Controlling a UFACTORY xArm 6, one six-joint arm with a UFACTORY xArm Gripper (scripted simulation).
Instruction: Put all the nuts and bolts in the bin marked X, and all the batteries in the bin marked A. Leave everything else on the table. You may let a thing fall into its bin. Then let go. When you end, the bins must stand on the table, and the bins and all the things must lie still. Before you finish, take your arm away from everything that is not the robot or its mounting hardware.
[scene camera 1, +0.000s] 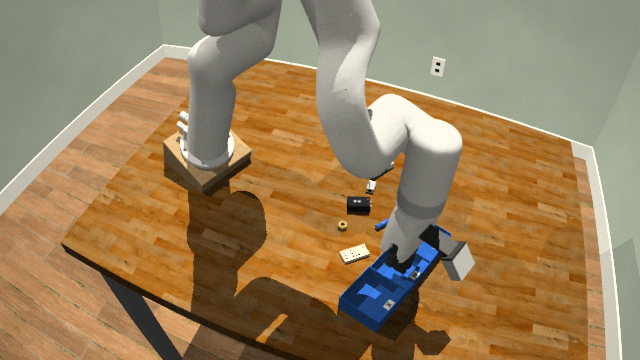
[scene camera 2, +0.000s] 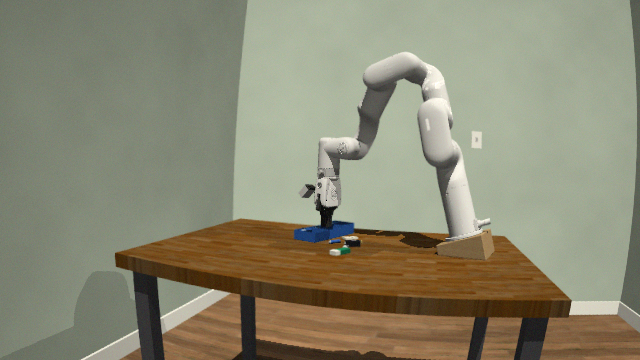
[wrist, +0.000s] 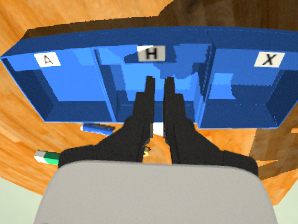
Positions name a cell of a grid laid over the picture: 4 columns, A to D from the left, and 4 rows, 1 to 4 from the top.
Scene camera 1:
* blue bin: C4
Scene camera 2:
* gripper: C3
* blue bin: C3
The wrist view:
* gripper: C2
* blue bin: D2
